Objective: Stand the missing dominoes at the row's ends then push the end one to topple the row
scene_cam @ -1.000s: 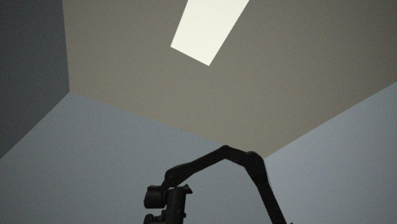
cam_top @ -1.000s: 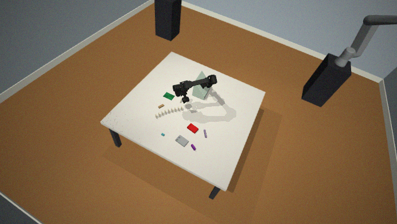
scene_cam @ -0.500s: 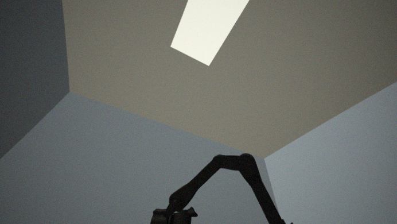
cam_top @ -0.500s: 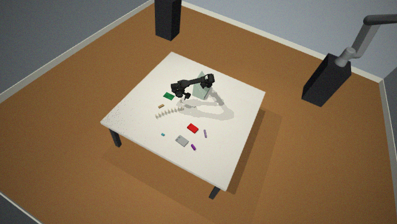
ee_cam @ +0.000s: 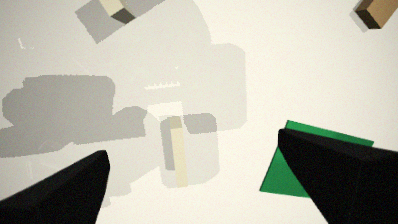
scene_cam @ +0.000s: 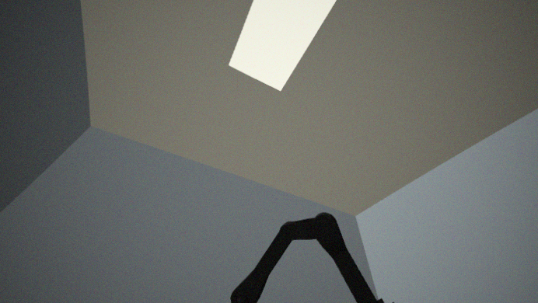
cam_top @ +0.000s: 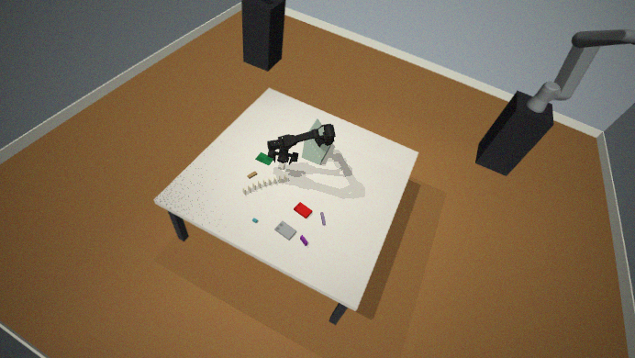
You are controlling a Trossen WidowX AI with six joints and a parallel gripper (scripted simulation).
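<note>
Right now my gripper tip is 30 mm past the green tile, 140 mm to the left of it and 60 mm above it. From my gripper tip the other things lie so: small teal cube: 420 mm ahead, 50 mm to the left, 60 mm below; red block: 220 mm ahead, 260 mm to the left, 60 mm below; brown domino: 140 mm ahead, 140 mm to the right, 60 mm below.
</note>
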